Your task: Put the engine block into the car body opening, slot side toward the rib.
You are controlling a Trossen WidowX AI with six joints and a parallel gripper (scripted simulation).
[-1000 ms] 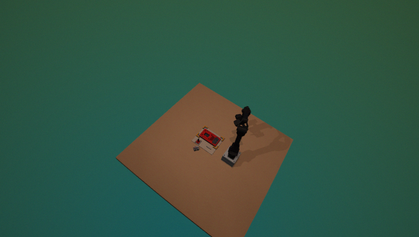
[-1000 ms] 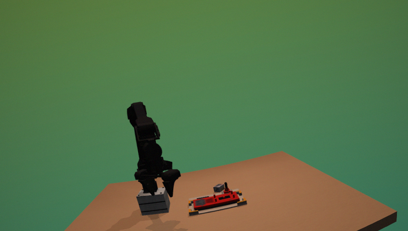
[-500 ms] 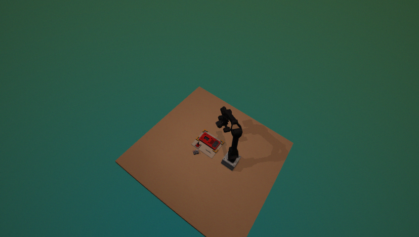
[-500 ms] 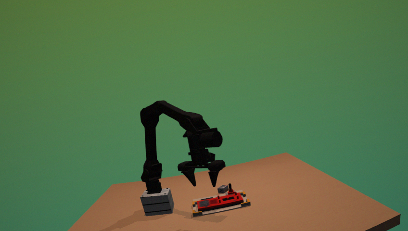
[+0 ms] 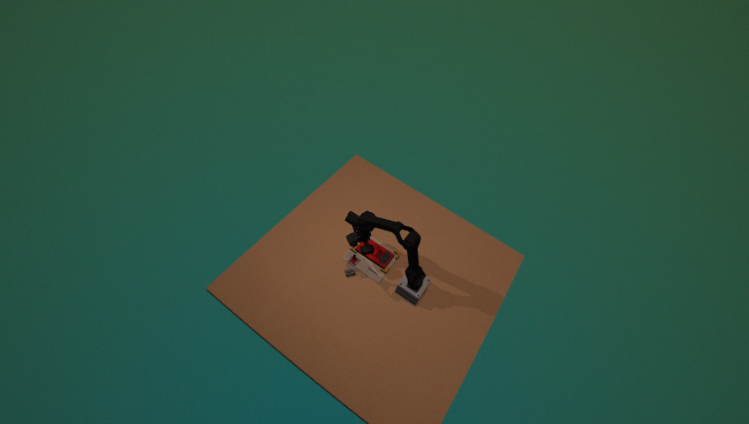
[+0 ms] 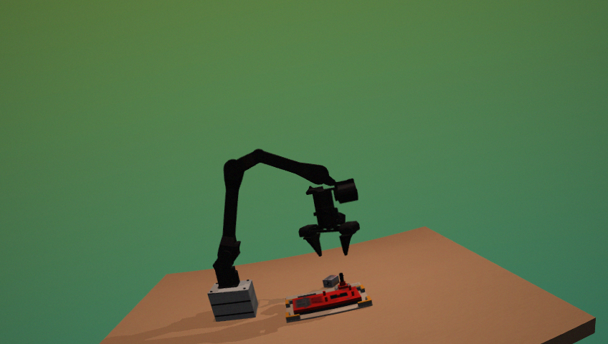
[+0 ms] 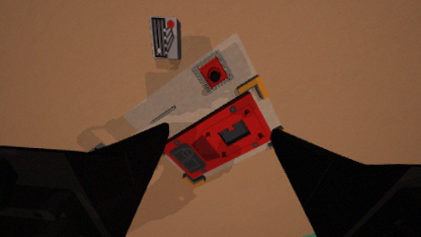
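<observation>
The engine block is 12 cm below my gripper tip, 11 cm to the left of it and 2 cm behind it.
</observation>
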